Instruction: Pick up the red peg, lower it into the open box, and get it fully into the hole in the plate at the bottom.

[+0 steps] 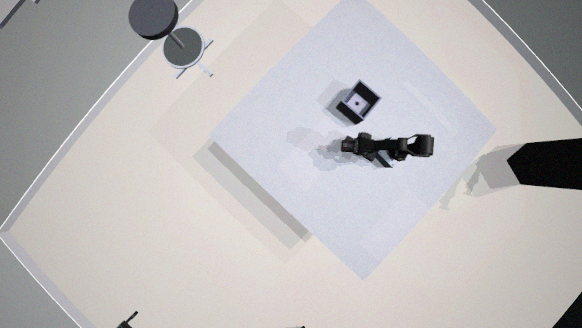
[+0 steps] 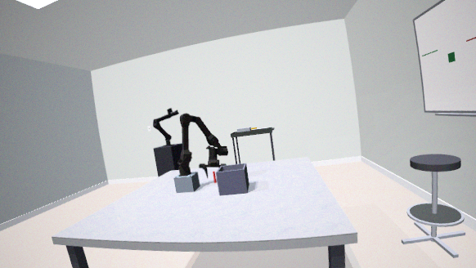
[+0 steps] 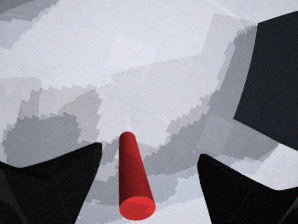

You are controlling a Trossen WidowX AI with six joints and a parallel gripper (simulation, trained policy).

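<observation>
The red peg is 1 cm ahead of my gripper tip, 1 cm to the left of it and 1 cm above it.
</observation>
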